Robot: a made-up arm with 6 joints.
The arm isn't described. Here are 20 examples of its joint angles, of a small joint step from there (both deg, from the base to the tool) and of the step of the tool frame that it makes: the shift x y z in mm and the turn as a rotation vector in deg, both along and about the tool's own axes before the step.
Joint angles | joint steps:
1: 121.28 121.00 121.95 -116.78 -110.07 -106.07 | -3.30 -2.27 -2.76 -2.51 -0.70 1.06
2: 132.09 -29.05 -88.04 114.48 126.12 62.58 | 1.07 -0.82 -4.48 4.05 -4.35 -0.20
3: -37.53 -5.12 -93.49 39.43 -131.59 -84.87 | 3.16 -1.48 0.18 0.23 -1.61 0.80
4: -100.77 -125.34 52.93 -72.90 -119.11 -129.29 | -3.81 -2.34 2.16 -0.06 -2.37 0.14
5: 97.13 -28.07 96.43 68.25 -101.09 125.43 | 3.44 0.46 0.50 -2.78 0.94 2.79
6: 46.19 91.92 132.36 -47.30 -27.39 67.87 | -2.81 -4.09 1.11 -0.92 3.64 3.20
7: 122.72 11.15 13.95 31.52 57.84 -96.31 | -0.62 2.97 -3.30 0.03 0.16 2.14
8: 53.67 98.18 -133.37 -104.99 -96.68 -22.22 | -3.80 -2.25 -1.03 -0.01 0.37 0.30
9: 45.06 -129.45 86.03 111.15 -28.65 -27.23 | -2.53 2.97 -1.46 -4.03 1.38 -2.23
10: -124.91 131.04 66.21 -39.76 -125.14 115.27 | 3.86 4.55 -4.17 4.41 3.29 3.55
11: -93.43 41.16 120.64 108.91 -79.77 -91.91 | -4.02 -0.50 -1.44 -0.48 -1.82 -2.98
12: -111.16 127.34 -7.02 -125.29 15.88 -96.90 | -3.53 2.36 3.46 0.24 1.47 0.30
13: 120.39 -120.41 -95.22 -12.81 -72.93 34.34 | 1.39 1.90 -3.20 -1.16 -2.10 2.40
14: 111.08 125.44 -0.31 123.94 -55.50 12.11 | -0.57 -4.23 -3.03 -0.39 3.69 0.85
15: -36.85 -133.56 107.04 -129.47 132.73 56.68 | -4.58 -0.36 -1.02 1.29 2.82 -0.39
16: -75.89 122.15 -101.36 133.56 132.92 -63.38 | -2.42 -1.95 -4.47 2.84 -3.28 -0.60
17: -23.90 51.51 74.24 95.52 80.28 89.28 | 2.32 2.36 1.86 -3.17 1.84 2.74
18: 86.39 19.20 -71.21 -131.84 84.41 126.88 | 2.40 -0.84 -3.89 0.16 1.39 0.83
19: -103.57 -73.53 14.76 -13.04 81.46 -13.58 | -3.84 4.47 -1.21 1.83 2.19 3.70
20: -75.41 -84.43 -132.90 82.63 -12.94 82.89 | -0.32 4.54 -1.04 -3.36 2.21 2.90
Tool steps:
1: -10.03 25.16 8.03 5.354 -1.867 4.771
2: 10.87 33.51 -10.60 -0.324 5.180 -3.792
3: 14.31 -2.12 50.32 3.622 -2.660 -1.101
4: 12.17 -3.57 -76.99 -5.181 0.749 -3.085
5: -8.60 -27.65 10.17 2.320 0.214 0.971
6: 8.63 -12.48 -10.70 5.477 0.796 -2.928
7: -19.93 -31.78 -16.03 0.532 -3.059 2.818
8: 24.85 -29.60 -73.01 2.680 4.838 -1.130
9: -22.49 8.05 2.72 -0.507 1.093 2.535
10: 35.34 -33.09 -7.06 5.255 -4.773 -0.544
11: -12.97 -47.98 -14.90 1.020 -1.324 -3.689
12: 32.24 29.63 -27.27 1.273 2.344 2.999
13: -22.74 71.56 -17.13 2.845 3.440 5.911
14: -19.26 5.53 43.34 -0.361 -5.845 -4.091
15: -10.05 -7.22 16.99 1.942 1.677 -3.279
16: -19.97 -26.31 38.22 -3.526 2.448 4.470
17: -8.90 -14.97 11.29 -0.183 1.085 3.092
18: 17.53 -11.96 -15.75 -1.051 -2.901 3.711
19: -16.17 -27.28 32.68 0.996 1.871 -4.250
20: 59.68 -10.71 26.86 4.142 -5.303 -0.476
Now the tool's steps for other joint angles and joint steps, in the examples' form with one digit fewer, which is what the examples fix.
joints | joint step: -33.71 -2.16 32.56 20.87 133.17 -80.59 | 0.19 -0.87 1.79 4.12 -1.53 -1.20
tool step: -18.1 17.6 8.9 2.72 0.70 2.97
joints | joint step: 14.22 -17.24 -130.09 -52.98 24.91 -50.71 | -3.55 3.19 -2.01 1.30 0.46 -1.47
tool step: -12.3 -59.7 30.5 0.40 -3.80 -4.28
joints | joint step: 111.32 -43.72 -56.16 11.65 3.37 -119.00 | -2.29 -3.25 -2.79 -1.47 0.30 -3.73
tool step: 19.5 37.7 -1.7 -5.25 -0.14 -2.10
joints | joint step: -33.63 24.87 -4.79 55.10 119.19 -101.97 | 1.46 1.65 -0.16 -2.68 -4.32 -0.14
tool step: -4.1 -7.7 11.6 -3.60 -4.25 -3.95
